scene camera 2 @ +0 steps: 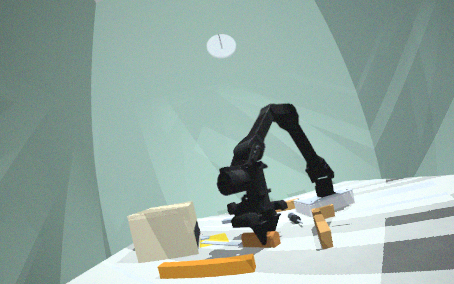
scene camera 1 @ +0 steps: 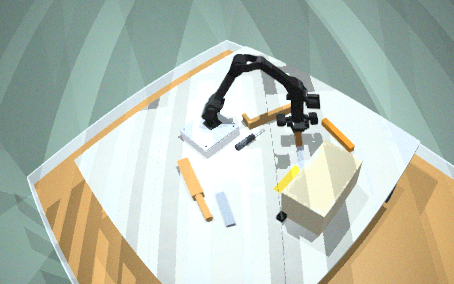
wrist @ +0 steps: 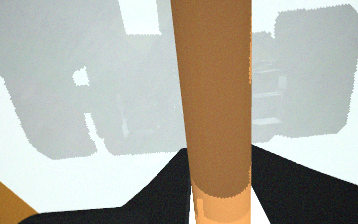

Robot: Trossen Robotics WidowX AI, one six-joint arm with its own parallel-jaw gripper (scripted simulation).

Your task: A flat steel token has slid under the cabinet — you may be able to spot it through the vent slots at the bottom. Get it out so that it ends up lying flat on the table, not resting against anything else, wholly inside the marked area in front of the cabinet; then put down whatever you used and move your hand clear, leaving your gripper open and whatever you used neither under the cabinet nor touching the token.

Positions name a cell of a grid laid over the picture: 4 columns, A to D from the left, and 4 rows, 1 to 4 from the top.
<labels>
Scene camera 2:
my gripper: C4
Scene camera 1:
orange paddle: B3
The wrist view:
my gripper: C3
</labels>
